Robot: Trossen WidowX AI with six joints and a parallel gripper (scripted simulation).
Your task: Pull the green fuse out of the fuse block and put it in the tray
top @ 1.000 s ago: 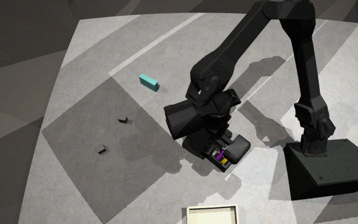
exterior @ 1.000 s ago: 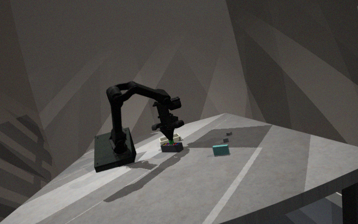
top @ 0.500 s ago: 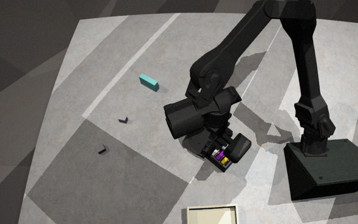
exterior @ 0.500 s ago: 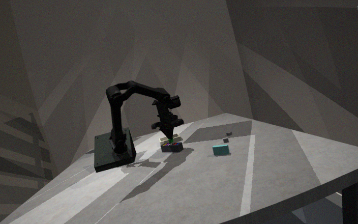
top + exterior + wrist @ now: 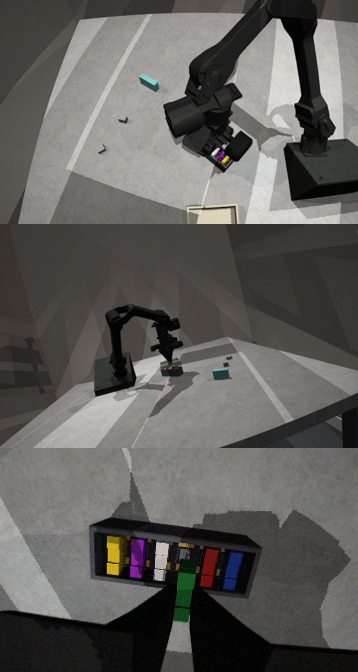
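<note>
Now: gripper tip 1 cm past the white fuse, 1 cm to the right of it and 5 cm above it. Also, from my gripper tip: purple fuse: 3 cm behind, 2 cm to the left, 5 cm below; then red fuse: 1 cm ahead, 1 cm to the right, 5 cm below; then green fuse: 1 cm below.
</note>
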